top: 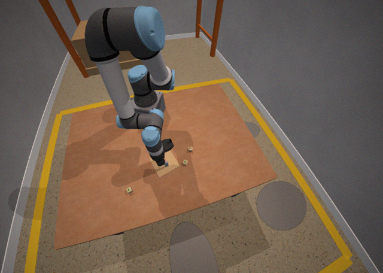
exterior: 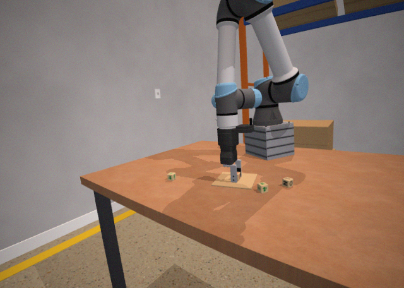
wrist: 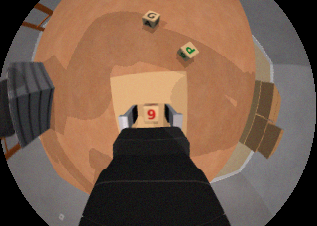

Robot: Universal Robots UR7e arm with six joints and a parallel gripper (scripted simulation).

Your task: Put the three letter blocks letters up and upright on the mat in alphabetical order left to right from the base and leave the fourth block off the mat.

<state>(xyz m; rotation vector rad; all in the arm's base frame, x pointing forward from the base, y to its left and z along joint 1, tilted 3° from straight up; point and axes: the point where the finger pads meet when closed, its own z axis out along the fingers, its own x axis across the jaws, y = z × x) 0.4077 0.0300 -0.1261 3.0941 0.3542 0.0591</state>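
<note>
Right now my hand is 2 cm above the tan mat.
</note>
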